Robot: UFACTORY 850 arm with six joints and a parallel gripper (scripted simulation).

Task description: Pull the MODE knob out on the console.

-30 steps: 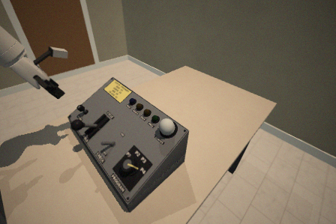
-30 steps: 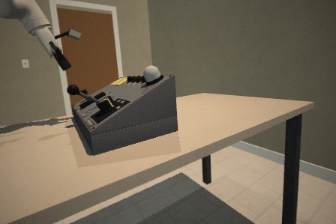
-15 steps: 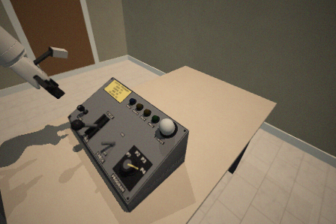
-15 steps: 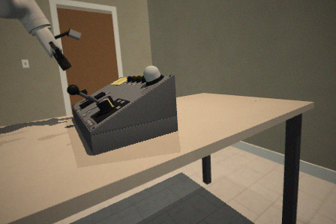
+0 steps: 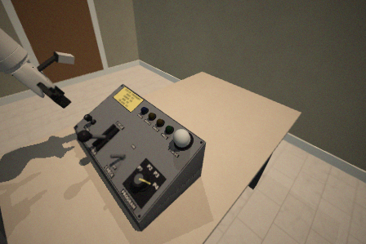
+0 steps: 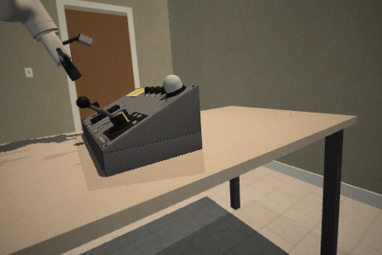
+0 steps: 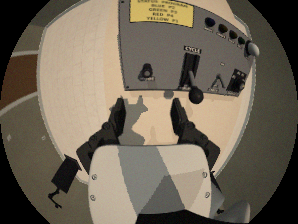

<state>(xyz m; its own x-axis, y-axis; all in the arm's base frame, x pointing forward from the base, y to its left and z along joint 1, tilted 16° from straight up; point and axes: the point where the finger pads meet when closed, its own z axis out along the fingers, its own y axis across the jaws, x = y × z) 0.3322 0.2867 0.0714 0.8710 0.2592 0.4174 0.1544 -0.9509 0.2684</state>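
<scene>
Right now my hand is 13 cm above the mode knob, 6 cm short of it and 1 cm to the right of it. Also, from my hand: toggle (23 cm to the right, 13 cm below, 10 cm ahead); then black ball lever (12 cm below, 11 cm to the right, 6 cm ahead); then grey sloped console (17 cm to the right, 15 cm below, 12 cm ahead).
</scene>
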